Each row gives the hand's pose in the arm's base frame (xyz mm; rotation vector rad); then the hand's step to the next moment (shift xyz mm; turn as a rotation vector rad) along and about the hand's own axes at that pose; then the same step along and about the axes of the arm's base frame.
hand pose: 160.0 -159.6 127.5 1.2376 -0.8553 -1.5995
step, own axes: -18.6 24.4 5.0 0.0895 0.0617 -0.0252
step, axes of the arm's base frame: 2.6 9.0 29.6 0.0320 -0.1051 0.0195
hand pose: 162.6 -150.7 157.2 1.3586 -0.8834 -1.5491
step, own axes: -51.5 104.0 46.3 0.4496 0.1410 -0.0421
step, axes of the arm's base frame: -28.4 7.8 121.4 0.0515 -0.4682 -0.0438
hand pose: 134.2 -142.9 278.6 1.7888 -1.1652 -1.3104
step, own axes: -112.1 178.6 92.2 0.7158 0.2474 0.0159
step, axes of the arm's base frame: -152.1 29.5 170.2 -0.0035 -0.7537 -0.0758
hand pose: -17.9 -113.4 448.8 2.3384 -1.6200 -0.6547
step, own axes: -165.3 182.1 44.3 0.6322 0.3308 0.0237
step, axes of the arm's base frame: -220.4 89.6 76.6 -0.1007 -0.7062 -0.0279
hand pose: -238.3 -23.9 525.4 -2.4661 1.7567 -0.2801
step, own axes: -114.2 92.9 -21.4 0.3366 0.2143 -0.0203
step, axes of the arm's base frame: -126.6 77.8 -6.9 -0.0957 -0.3878 0.0102
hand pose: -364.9 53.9 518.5 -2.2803 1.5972 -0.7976
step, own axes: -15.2 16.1 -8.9 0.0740 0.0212 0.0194
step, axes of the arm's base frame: -21.5 9.0 -5.1 0.0128 -0.0782 -0.0046
